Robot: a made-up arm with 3 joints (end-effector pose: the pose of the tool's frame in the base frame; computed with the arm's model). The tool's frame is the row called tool. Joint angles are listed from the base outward.
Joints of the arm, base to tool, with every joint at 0 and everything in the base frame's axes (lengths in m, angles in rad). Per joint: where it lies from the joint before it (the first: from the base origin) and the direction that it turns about. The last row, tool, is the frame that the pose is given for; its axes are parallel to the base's.
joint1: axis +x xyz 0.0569 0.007 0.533
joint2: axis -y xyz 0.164 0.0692 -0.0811
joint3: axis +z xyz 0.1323 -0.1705 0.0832
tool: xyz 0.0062 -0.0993 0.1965
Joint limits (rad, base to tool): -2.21..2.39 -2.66..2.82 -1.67..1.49
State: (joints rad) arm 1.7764 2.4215 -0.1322
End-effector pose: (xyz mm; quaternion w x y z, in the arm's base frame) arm -57.8 252.2 379.3 0.1738 0.3118 -0.5710 -0.7393
Working (the frame after each row of the table, in the pose's form):
after joint1: 56.9 7.0 533.0 0.6308 0.7759 0.0000 0.0000
after joint2: 220.9 72.3 617.3 0.2222 0.2734 -0.5904 -0.7262
after joint3: 66.6 82.9 445.3 0.1738 0.3118 -0.5710 -0.7393

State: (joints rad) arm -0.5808 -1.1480 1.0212
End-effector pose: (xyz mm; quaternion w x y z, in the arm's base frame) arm 566.3 -208.4 474.4 0.7779 0.0445 0.5714 0.2575
Working (the frame after each row of the table, in the pose's form):
after joint1: 56.9 7.0 533.0 0.9581 -0.2863 0.0000 0.0000
after joint2: 220.9 20.4 427.2 0.8046 -0.2404 0.5203 -0.1555
after joint3: 351.1 -169.7 448.5 0.7779 0.0445 0.5714 0.2575

